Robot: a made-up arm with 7 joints.
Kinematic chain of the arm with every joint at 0, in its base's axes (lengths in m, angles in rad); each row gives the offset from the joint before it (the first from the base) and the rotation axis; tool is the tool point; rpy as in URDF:
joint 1: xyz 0 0 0 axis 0.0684 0.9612 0.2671
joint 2: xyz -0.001 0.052 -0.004 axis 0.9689 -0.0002 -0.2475
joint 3: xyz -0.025 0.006 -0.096 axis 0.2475 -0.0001 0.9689
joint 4: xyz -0.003 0 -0.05 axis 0.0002 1 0
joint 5: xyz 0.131 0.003 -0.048 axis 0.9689 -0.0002 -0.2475
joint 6: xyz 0.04 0 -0.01 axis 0.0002 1 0
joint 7: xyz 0.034 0 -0.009 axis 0.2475 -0.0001 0.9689
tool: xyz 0 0 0 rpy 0 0.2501 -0.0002
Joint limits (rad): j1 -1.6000..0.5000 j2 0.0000..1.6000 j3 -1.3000..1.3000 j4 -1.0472..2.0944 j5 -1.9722..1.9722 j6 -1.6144..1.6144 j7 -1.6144..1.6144
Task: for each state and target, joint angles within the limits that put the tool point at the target. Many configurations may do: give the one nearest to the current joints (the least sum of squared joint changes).
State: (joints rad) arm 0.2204 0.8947 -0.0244 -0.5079 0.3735 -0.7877 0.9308
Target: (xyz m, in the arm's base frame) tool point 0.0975 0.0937 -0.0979
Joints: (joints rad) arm 0.5000 0.7555 0.1191 -0.6647 0.3306 -1.2366 0.9308
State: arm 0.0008 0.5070 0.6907 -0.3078 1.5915 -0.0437 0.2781
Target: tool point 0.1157 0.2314 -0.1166
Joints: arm 0.2230 0.3341 0.6796 -0.2921 1.5914 -0.0482 0.2781
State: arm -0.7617 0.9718 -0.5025 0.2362 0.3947 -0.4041 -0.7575
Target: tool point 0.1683 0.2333 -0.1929
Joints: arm -0.2316 1.2764 -0.6509 0.4328 0.4094 -0.4362 -0.7575
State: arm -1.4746 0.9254 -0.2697 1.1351 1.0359 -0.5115 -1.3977
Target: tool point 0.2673 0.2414 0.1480
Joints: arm -1.5855 1.2283 -0.1472 0.9082 1.0059 -0.5839 -1.3977
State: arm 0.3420 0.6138 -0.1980 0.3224 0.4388 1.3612 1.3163
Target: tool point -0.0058 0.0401 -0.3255
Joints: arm 0.2198 0.0897 -0.4389 0.5493 0.3711 1.2024 1.3163
